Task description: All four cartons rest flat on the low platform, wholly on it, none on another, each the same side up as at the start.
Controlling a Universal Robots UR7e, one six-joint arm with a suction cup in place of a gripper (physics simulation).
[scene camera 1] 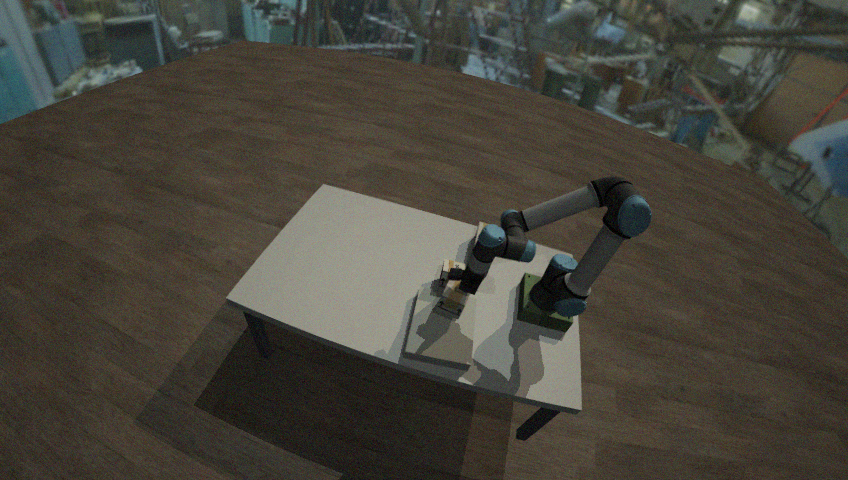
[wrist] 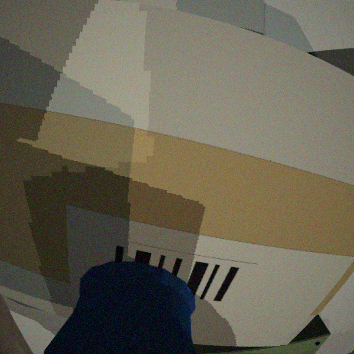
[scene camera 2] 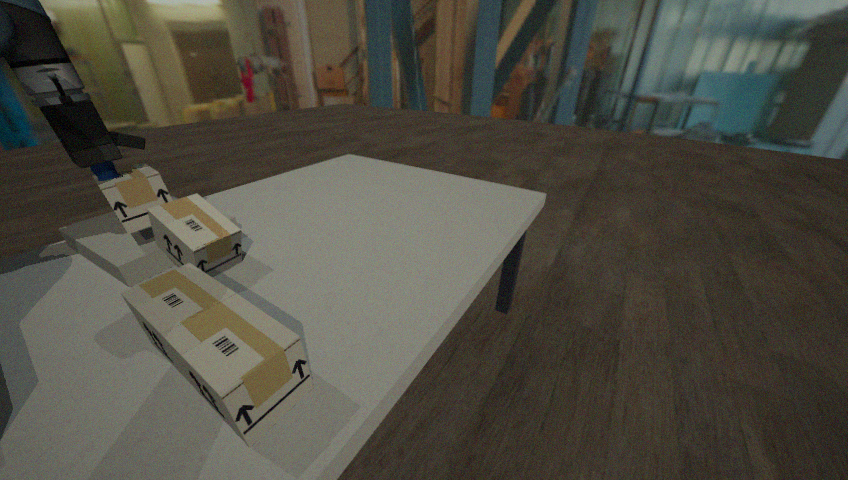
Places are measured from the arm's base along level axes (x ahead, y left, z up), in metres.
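Where they show: hand, its tool point: (wrist: 139,271); arm's base, origin of its link: (scene camera 1: 545,298).
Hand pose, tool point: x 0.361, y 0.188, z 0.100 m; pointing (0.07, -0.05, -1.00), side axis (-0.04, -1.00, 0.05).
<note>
Each offset is from my tool point to the top centre of the thing. Level surfaces: height alone.
My suction gripper (scene camera 2: 104,171) (wrist: 137,300) has its blue cup on the top of a white carton {dx +0.028, dy -0.001, dz +0.020 m} (scene camera 1: 453,302) (scene camera 2: 135,198) (wrist: 270,190), near its barcode. This carton is over the end of the low grey platform {dx +0.039, dy +0.077, dz -0.123 m} (scene camera 1: 452,352) (scene camera 2: 119,252), arrows up, close to its top; I cannot tell whether it touches. A second carton {dx +0.063, dy -0.151, dz -0.030 m} (scene camera 1: 450,265) (scene camera 2: 193,224) stands on the table right beside the platform, very close to the held one. Two more cartons, the nearer one {dx -0.039, dy -0.490, dz -0.075 m} (scene camera 2: 252,350) and the farther one {dx -0.042, dy -0.354, dz -0.075 m} (scene camera 2: 172,297), stand end to end on the table, tape up; the arm mostly hides them in scene camera 1.
The white table {dz -0.171 m} (scene camera 1: 333,255) (scene camera 2: 380,231) bears everything, with its edge close to the nearest carton in scene camera 2. The arm's green base block (scene camera 1: 544,318) stands to the right of the platform in scene camera 1. Arm shadows fall across the platform.
</note>
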